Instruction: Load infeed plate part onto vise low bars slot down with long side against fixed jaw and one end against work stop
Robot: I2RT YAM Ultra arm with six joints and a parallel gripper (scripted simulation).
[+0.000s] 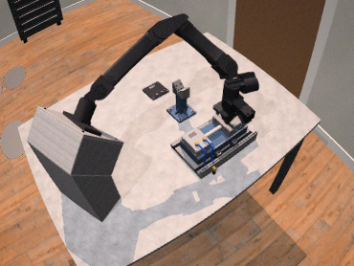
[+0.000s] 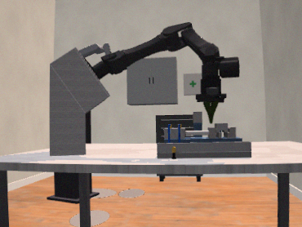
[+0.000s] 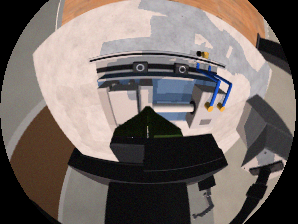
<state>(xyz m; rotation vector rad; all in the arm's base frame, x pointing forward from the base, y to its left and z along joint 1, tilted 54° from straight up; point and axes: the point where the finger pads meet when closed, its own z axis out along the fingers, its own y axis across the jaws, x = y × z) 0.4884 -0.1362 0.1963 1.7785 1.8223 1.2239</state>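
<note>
Right now my hand is 30 mm short of the grey part, 10 mm to the right of it and 30 mm above it. From my hand the other things lie so: fixed jaw (60 mm ahead, 40 mm to the left, 40 mm below); moving jaw (20 mm to the left, 40 mm below); air cylinder rod (50 mm behind, 10 mm to the left, 40 mm below).
</note>
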